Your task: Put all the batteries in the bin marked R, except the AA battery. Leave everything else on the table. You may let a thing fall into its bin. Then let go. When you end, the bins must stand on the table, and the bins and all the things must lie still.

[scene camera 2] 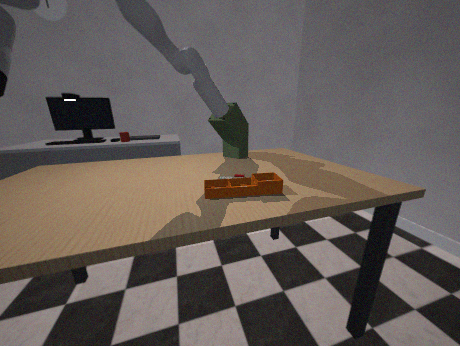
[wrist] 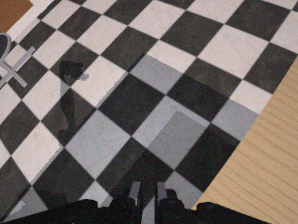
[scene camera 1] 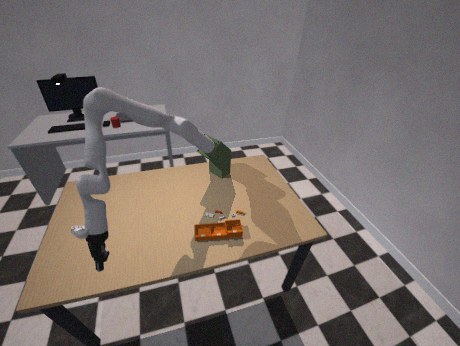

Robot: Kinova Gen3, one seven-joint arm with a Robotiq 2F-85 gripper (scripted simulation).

orange double bin: scene camera 2; scene camera 1; not seen in the wrist view (out of frame)
same spot on orange double bin: (scene camera 2: pixel 259 183) = (scene camera 1: pixel 228 233)
